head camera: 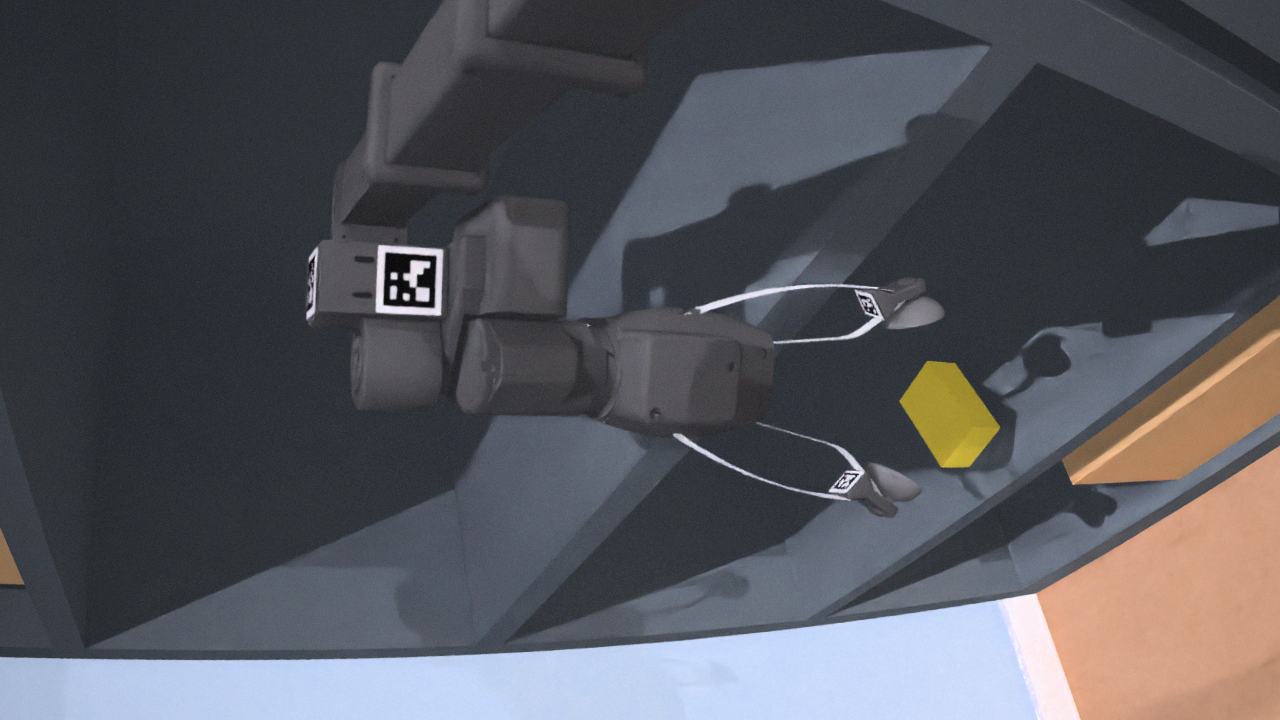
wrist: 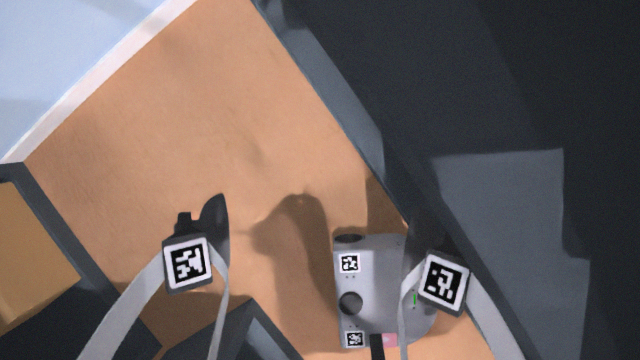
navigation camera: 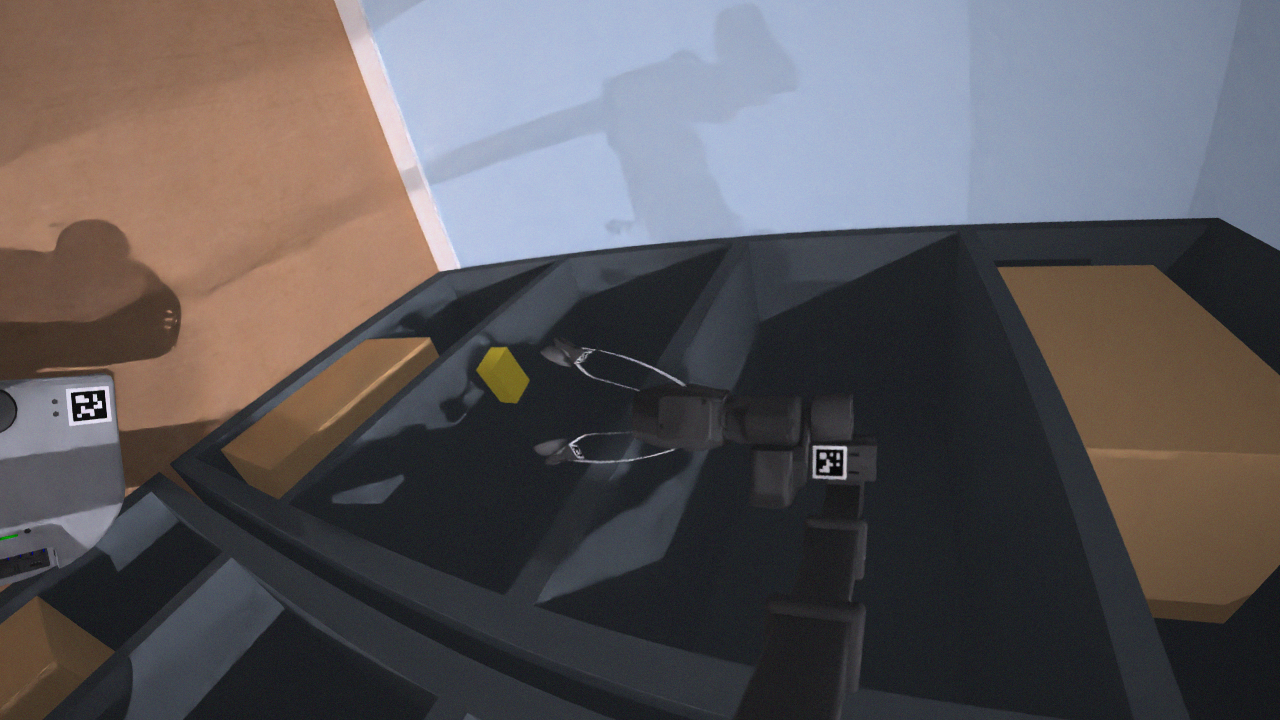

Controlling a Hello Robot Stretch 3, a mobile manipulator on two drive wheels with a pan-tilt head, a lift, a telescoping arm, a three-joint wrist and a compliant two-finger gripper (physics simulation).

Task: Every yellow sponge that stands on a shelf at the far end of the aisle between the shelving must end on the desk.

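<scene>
A yellow sponge sits on a shelf of the dark shelving. It does not show in the wrist view. My gripper is open and empty, with its fingers spread wide. In the head and navigation views its fingertips point toward the sponge, which appears just past them and outside the space between them. The exact height gap between fingers and sponge is hard to tell. The desk does not show in these views.
Brown boxes stand in neighbouring compartments, with a larger brown box at the right of the navigation view. Shelf boards and uprights surround the arm. My base stands beside the shelving.
</scene>
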